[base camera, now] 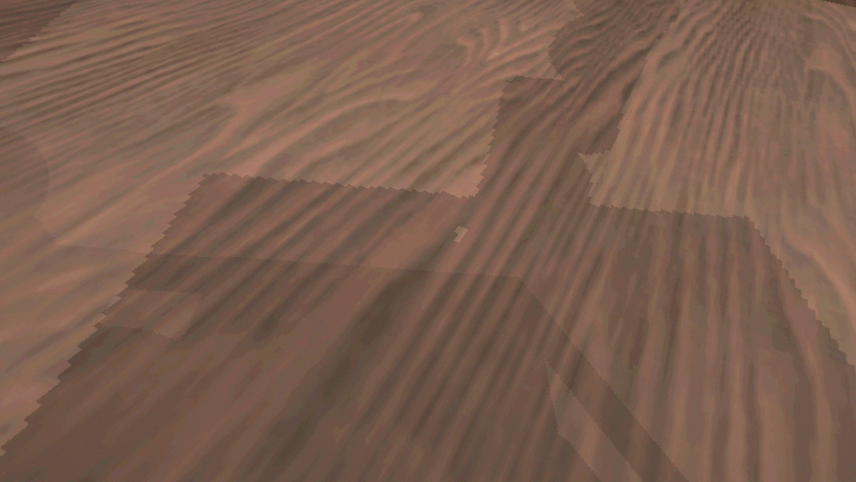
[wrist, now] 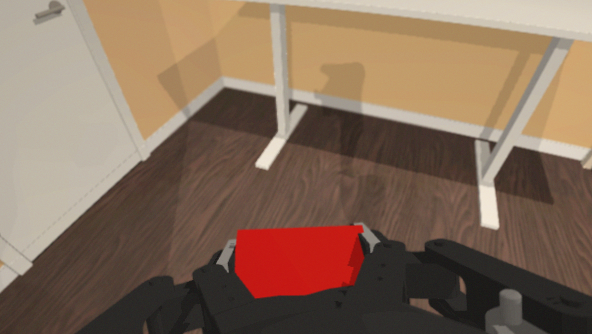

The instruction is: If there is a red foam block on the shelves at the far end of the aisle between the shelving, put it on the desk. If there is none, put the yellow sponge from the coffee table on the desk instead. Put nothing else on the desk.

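Frame: origin at the arm's base, x right, y ahead, z up, level; centimetres.
Where they show: gripper, fingertip midpoint: (wrist: 298,248).
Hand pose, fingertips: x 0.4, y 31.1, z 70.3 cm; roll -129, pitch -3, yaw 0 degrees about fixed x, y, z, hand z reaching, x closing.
After its pixels a point has its place.
A red foam block (wrist: 299,262) @[x 0.2, y 28.9, z 72.7 cm] is held between the fingers of my gripper (wrist: 298,248) @[x 0.4, y 31.1, z 70.3 cm], which is shut on it, at the bottom middle of the wrist view. A white desk (wrist: 430,12) @[x 52.9, y 118.4, z 55.1 cm] stands ahead, at the top of the wrist view, against the far wall. The front edge and underside region of its top show, with two legs on floor feet; what lies on the desk top is out of view. The block is apart from the desk. The shelves, the coffee table and the yellow sponge do not show in either view.
A white door (wrist: 55,110) @[x -96.4, y 145.5, z 15.3 cm] with a handle is at the left of the wrist view. The desk's left foot (wrist: 272,151) and right foot (wrist: 489,205) reach forward on the wooden floor (base camera: 359,335) @[x -3.0, y 31.9, z -39.7 cm] (wrist: 220,200) @[x -31.2, y 131.6, z -39.7 cm]. A tan wall (wrist: 400,90) @[x 86.9, y 192.5, z -16.8 cm] with a white baseboard is behind the desk.
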